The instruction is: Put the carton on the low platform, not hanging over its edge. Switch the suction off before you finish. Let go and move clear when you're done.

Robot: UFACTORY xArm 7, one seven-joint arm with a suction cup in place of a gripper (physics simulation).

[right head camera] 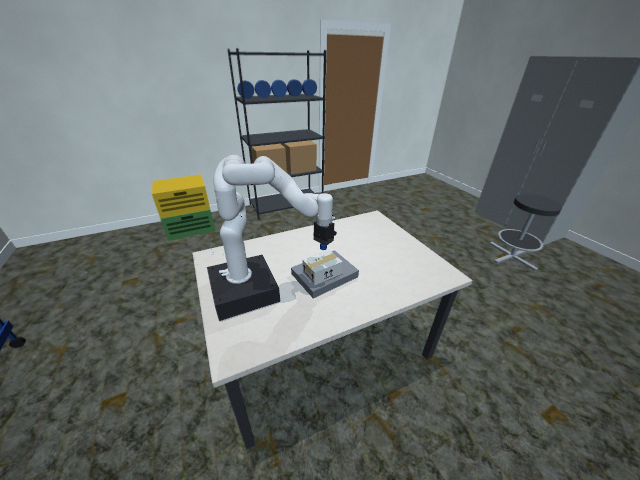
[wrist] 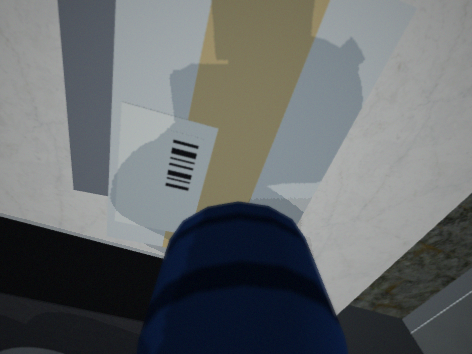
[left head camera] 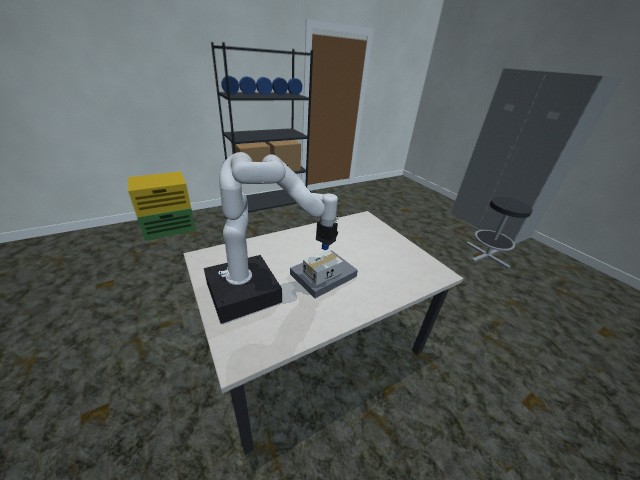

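Where they show: hand, tool point: [right head camera: 323,248] [wrist: 237,259] [left head camera: 325,248]; arm's base, link origin: [right head camera: 239,275] [left head camera: 239,276].
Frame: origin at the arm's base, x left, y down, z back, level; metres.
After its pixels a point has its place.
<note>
The white carton [left head camera: 327,270] @(y -0.018, x -0.082, z -0.437 m) [right head camera: 325,270] @(y -0.020, x -0.083, z -0.434 m) [wrist: 150,65] @(y -0.034, x 0.036, z -0.448 m), with tan tape and a barcode label on top, sits upright on the grey low platform [left head camera: 316,290] @(y 0.053, x -0.139, z -0.363 m) [right head camera: 314,290] @(y 0.052, x -0.140, z -0.364 m) [wrist: 90,100] @(y 0.052, x 0.083, z -0.374 m). In the head views it rests flat and its base looks within the platform's edges, close to the front one. My suction gripper, with its blue cup [left head camera: 325,246] [right head camera: 323,246] [wrist: 240,225], hangs a little above the carton's top, with a gap between them. It is open and holds nothing. In the wrist view the cup hides part of the carton's near end.
The arm's black base block [left head camera: 248,304] @(y 0.036, x -0.164, z -0.025 m) [right head camera: 245,302] @(y 0.033, x -0.164, z -0.024 m) stands on the white table [left head camera: 403,268] @(y 0.100, x -0.045, z -0.951 m) [right head camera: 408,268] @(y 0.101, x -0.037, z -0.956 m), left of the platform. A shelf rack [left head camera: 264,135] [right head camera: 281,137], a stool [left head camera: 510,206] [right head camera: 537,204] and stacked yellow and green crates [left head camera: 160,198] [right head camera: 180,198] stand beyond the table.
</note>
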